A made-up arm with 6 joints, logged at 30 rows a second.
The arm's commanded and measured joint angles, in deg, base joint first. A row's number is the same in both.
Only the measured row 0 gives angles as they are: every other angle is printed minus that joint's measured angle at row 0.
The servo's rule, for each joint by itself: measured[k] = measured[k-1] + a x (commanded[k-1-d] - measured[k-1]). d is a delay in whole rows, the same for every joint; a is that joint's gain. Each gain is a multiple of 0.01, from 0.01 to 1. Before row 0 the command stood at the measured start. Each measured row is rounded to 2 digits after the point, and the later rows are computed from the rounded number. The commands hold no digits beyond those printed.
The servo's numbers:
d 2
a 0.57 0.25 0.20 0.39 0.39 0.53
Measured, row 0:
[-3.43 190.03 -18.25 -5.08 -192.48 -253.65]
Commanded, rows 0 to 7:
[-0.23 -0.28 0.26 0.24 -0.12 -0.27]
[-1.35 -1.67 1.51 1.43 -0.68 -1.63]
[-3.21 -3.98 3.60 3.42 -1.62 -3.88]
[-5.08 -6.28 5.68 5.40 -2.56 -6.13]
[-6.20 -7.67 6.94 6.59 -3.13 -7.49]
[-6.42 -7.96 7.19 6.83 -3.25 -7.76]
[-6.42 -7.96 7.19 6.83 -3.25 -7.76]
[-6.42 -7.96 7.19 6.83 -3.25 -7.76]
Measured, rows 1 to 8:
[0.00 0.00 0.00 0.00 0.00 0.00]
[0.00 0.00 0.00 0.00 0.00 0.00]
[-0.13 -0.07 0.05 0.09 -0.05 -0.14]
[-0.83 -0.47 0.34 0.61 -0.30 -0.93]
[-2.19 -1.35 0.99 1.71 -0.81 -2.49]
[-3.84 -2.58 1.93 3.15 -1.49 -4.42]
[-5.19 -3.85 2.93 4.49 -2.13 -6.05]
[-5.89 -4.88 3.78 5.40 -2.57 -6.96]

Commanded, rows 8 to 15:
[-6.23 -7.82 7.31 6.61 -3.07 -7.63]
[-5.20 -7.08 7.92 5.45 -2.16 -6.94]
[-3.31 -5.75 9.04 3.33 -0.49 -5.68]
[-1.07 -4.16 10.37 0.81 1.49 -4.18]
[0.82 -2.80 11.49 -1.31 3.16 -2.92]
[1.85 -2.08 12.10 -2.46 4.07 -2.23]
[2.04 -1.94 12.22 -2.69 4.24 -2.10]
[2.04 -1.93 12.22 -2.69 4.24 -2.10]
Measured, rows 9 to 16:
[-6.19 -5.65 4.46 5.96 -2.84 -7.38]
[-6.32 -6.23 5.01 6.30 -3.00 -7.58]
[-6.27 -6.63 5.47 6.42 -3.03 -7.61]
[-5.66 -6.74 5.96 6.04 -2.69 -7.25]
[-4.32 -6.49 6.58 4.98 -1.83 -6.42]
[-2.47 -5.91 7.34 3.35 -0.54 -5.23]
[-0.59 -5.13 8.17 1.53 0.90 -4.01]
[0.80 -4.37 8.96 -0.03 2.14 -3.07]

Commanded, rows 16 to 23:
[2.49 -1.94 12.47 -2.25 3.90 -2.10]
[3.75 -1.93 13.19 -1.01 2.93 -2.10]
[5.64 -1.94 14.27 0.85 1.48 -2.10]
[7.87 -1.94 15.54 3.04 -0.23 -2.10]
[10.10 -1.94 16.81 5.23 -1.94 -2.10]
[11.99 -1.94 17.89 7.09 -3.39 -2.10]
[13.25 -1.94 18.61 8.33 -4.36 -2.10]
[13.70 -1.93 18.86 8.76 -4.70 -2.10]
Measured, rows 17 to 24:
[1.51 -3.76 9.61 -1.07 2.96 -2.56]
[1.81 -3.30 10.13 -1.70 3.46 -2.32]
[2.20 -2.96 10.60 -1.91 3.63 -2.20]
[3.08 -2.70 11.12 -1.56 3.36 -2.15]
[4.54 -2.51 11.75 -0.62 2.63 -2.12]
[6.44 -2.37 12.51 0.81 1.51 -2.11]
[8.53 -2.26 13.37 2.53 0.16 -2.10]
[10.50 -2.18 14.27 4.31 -1.22 -2.10]

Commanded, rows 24 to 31:
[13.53 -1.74 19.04 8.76 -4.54 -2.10]
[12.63 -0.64 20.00 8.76 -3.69 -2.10]
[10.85 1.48 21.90 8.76 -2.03 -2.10]
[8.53 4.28 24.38 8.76 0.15 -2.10]
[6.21 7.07 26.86 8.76 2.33 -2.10]
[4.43 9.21 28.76 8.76 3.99 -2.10]
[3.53 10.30 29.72 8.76 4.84 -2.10]
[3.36 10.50 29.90 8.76 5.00 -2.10]
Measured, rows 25 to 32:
[12.07 -2.12 15.14 5.88 -2.44 -2.10]
[13.00 -2.07 15.88 7.00 -3.32 -2.10]
[13.30 -1.99 16.51 7.69 -3.80 -2.10]
[12.92 -1.65 17.21 8.11 -3.76 -2.10]
[11.74 -0.87 18.15 8.36 -3.09 -2.10]
[9.91 0.42 19.40 8.52 -1.83 -2.10]
[7.80 2.08 20.89 8.61 -0.21 -2.10]
[5.88 3.86 22.46 8.67 1.43 -2.10]

